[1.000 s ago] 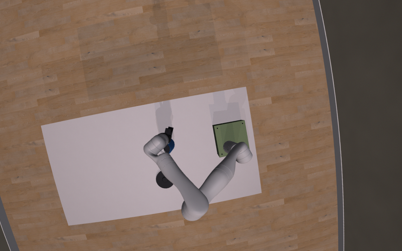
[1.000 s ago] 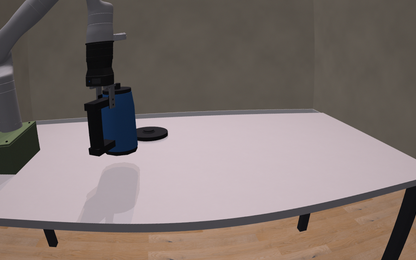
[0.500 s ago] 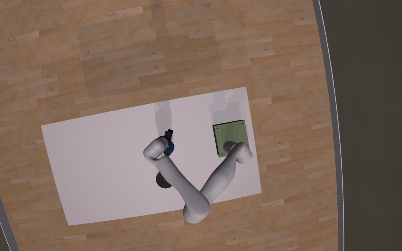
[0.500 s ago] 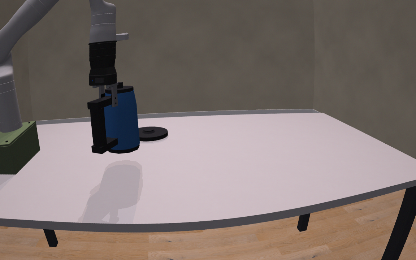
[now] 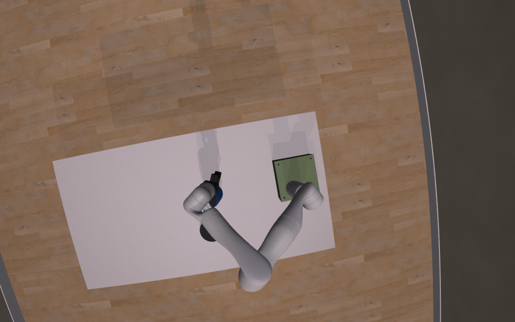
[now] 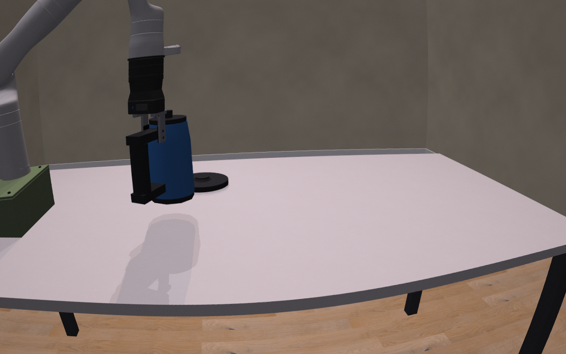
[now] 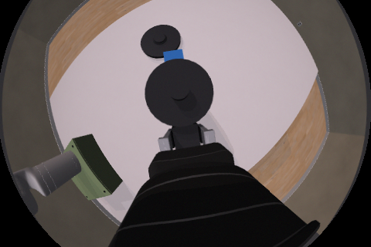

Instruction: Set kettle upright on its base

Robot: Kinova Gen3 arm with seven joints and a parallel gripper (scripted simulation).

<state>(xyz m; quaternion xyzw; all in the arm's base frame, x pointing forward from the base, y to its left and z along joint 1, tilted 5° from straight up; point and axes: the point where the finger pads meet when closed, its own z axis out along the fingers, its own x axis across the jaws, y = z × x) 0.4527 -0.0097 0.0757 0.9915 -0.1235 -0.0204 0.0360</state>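
The blue kettle is 60 mm below my hand, 20 mm to the left of it and 10 mm ahead of it. Round my hand: round black base: 300 mm to the left, 190 mm below, 30 mm ahead.
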